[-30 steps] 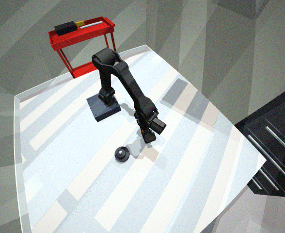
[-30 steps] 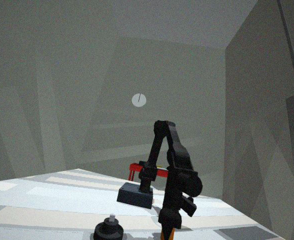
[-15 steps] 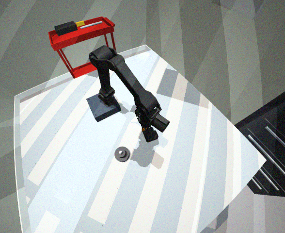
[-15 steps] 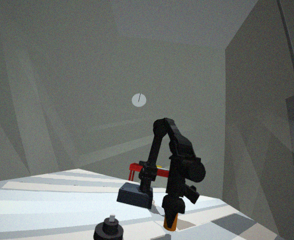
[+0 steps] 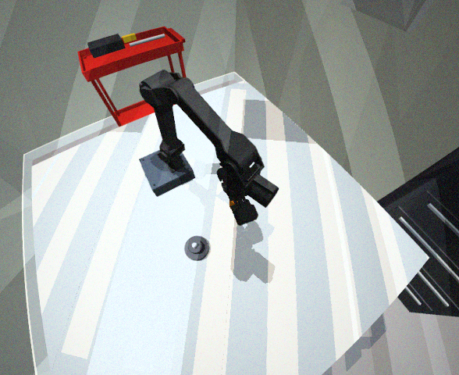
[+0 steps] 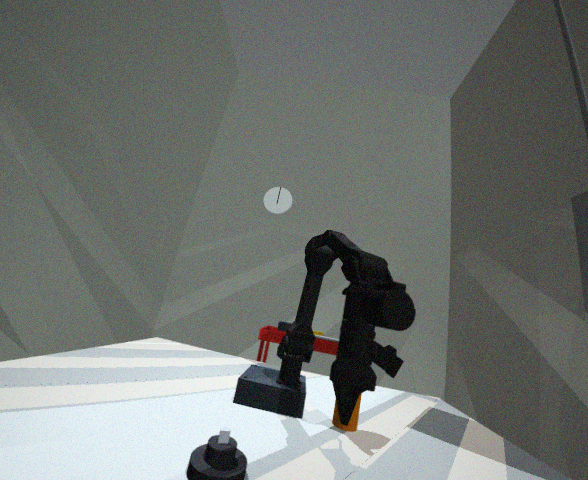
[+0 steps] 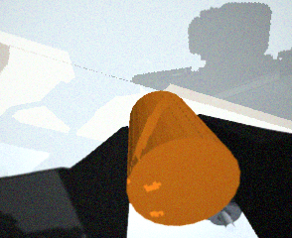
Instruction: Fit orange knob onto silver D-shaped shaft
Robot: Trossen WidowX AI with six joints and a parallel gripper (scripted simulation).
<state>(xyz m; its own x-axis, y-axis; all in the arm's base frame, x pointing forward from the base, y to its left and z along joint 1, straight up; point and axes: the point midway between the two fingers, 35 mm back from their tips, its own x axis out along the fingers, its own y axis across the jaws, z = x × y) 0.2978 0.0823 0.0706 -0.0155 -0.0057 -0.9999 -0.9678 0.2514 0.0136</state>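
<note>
The round dark pedestal lies 3 cm ahead of my gripper tip, 18 cm to the right of it and 7 cm below it. Also, from my gripper tip: orange knob 3 cm above.
</note>
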